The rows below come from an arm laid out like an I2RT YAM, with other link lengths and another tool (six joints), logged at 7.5 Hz.
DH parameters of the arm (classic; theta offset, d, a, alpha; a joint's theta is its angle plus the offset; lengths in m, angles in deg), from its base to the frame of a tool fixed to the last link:
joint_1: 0 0.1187 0.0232 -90
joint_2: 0 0 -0.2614 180
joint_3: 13.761 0 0.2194 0
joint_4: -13.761 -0.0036 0.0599 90
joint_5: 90 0.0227 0 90
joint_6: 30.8 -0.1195 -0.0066 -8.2
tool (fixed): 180 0.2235 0 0
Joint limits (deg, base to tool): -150..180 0..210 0..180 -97..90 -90..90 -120..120
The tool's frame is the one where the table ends.
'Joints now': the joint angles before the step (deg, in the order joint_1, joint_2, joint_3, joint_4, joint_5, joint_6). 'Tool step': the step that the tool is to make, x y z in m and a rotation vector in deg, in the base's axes. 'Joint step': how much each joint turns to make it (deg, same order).
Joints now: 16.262, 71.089, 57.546, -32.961, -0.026, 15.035
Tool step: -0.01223, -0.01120, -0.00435, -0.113, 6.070, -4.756
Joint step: -1.739, -0.425, 0.438, -6.767, 0.821, 3.269
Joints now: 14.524, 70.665, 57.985, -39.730, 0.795, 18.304
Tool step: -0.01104, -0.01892, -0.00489, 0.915, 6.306, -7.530
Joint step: -4.637, -0.592, -0.252, -6.353, -0.188, 3.648
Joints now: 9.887, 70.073, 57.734, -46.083, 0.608, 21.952
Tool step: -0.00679, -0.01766, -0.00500, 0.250, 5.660, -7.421
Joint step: -4.700, 0.582, 0.098, -5.133, 0.444, 2.864
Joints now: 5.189, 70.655, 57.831, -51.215, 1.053, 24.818
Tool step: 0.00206, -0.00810, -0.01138, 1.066, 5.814, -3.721
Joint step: -3.036, 3.665, 0.006, -2.085, -1.051, 1.195
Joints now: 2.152, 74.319, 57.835, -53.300, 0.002, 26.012
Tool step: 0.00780, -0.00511, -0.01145, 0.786, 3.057, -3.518
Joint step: -1.763, 3.519, -0.343, 0.827, -0.246, 1.936
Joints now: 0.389, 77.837, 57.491, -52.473, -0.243, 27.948
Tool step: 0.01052, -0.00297, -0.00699, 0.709, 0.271, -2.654
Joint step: -1.003, 2.472, -0.017, 2.227, -0.193, 1.786
